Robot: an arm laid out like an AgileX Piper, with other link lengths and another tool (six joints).
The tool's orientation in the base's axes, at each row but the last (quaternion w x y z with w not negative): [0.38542, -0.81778, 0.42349, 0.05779]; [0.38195, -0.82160, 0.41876, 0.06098]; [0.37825, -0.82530, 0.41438, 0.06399]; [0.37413, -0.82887, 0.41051, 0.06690]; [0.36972, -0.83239, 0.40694, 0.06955]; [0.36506, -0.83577, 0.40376, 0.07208]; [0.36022, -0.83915, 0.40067, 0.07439]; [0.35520, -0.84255, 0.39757, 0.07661]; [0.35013, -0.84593, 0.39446, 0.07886]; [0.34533, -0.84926, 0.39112, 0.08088]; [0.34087, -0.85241, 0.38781, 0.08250]
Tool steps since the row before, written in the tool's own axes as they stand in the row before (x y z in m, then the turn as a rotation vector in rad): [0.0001, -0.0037, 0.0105, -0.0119, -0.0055, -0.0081]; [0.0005, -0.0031, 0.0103, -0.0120, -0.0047, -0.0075]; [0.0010, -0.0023, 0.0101, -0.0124, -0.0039, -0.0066]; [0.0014, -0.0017, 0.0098, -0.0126, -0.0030, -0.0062]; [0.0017, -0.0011, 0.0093, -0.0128, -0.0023, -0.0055]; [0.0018, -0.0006, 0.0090, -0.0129, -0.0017, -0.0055]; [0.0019, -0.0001, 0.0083, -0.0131, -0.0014, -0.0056]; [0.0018, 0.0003, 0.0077, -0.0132, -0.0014, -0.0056]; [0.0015, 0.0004, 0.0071, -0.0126, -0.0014, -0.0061]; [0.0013, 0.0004, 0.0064, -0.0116, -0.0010, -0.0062]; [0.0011, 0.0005, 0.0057, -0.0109, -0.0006, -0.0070]
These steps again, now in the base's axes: [0.0052, 0.0083, -0.0052, -0.0054, 0.0041, 0.0138]; [0.0049, 0.0078, -0.0056, -0.0059, 0.0043, 0.0130]; [0.0044, 0.0071, -0.0062, -0.0066, 0.0049, 0.0121]; [0.0041, 0.0064, -0.0066, -0.0073, 0.0049, 0.0114]; [0.0036, 0.0056, -0.0068, -0.0078, 0.0052, 0.0106]; [0.0032, 0.0051, -0.0069, -0.0083, 0.0050, 0.0103]; [0.0027, 0.0044, -0.0068, -0.0086, 0.0050, 0.0103]; [0.0022, 0.0038, -0.0066, -0.0087, 0.0050, 0.0103]; [0.0017, 0.0036, -0.0061, -0.0084, 0.0043, 0.0104]; [0.0014, 0.0032, -0.0055, -0.0080, 0.0035, 0.0099]; [0.0011, 0.0028, -0.0050, -0.0079, 0.0024, 0.0100]
